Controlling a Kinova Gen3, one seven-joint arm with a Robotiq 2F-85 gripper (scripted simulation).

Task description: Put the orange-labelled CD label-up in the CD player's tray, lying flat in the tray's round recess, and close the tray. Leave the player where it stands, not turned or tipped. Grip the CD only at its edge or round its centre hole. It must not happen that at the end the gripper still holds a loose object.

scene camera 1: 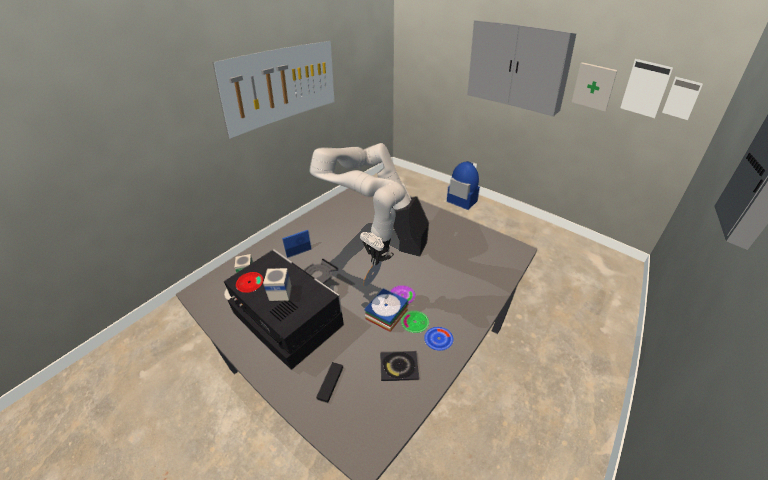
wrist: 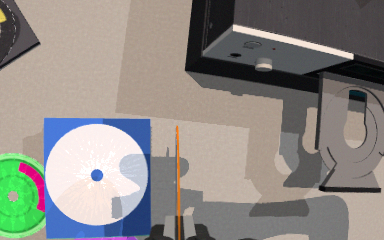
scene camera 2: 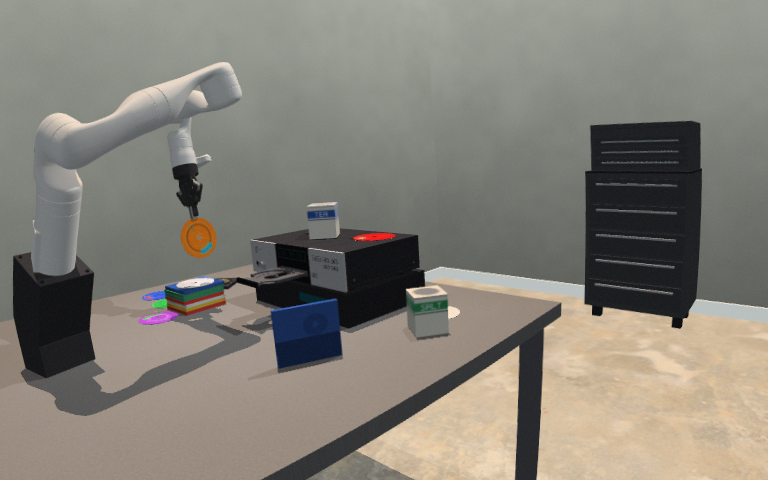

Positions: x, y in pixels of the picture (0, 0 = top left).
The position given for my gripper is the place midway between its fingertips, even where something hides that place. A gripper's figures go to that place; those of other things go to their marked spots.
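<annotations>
My gripper (scene camera 2: 195, 218) is 1.51 m from the lens, while a black CD player (scene camera 2: 342, 263) sits 1.19 m from the lens.
</annotations>
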